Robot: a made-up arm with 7 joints. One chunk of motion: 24 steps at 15 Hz.
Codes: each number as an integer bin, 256 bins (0 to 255) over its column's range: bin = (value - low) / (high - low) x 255, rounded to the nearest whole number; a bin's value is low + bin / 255 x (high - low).
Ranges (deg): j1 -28..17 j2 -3..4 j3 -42..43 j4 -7..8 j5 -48..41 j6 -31..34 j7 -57..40
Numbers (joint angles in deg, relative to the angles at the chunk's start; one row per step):
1: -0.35 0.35 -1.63 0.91 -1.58 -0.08 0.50
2: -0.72 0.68 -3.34 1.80 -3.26 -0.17 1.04
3: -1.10 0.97 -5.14 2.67 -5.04 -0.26 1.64
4: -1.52 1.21 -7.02 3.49 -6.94 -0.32 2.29
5: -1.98 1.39 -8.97 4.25 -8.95 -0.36 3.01
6: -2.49 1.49 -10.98 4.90 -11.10 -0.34 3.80
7: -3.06 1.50 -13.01 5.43 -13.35 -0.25 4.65
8: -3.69 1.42 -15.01 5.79 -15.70 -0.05 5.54
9: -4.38 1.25 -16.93 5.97 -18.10 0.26 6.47
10: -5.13 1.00 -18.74 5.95 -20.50 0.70 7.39
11: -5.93 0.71 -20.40 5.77 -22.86 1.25 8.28
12: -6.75 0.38 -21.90 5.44 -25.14 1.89 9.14
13: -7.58 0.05 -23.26 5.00 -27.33 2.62 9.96
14: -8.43 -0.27 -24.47 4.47 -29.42 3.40 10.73
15: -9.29 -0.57 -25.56 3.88 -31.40 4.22 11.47
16: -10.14 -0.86 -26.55 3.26 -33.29 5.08 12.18
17: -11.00 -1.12 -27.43 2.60 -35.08 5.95 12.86
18: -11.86 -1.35 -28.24 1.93 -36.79 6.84 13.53
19: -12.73 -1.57 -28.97 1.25 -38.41 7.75 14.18
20: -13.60 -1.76 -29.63 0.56 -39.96 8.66 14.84
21: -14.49 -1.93 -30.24 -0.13 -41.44 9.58 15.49
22: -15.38 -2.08 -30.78 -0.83 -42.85 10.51 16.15
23: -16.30 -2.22 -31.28 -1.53 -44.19 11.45 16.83
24: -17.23 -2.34 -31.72 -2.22 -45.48 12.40 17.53
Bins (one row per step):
1: 157 122 121 134 133 121 151
2: 155 134 116 150 128 121 153
3: 152 145 111 164 123 121 154
4: 150 153 105 178 118 120 156
5: 147 160 99 191 112 120 158
6: 145 164 93 202 106 120 160
7: 141 164 87 211 99 121 162
8: 138 161 81 217 93 121 164
9: 134 155 75 220 86 123 167
10: 130 146 70 220 79 124 169
11: 125 135 65 217 72 127 172
12: 120 123 60 211 65 129 174
13: 116 111 56 204 59 132 176
14: 111 99 53 195 53 135 178
15: 106 89 49 185 48 138 180
16: 101 78 46 174 42 142 182
17: 96 68 44 163 37 145 184
18: 91 60 41 152 32 148 185
19: 87 52 39 140 27 152 187
20: 82 45 37 129 23 156 189
21: 77 39 35 117 19 159 191
22: 72 34 34 105 15 163 192
23: 66 28 32 93 11 167 194
24: 61 24 31 81 7 170 196

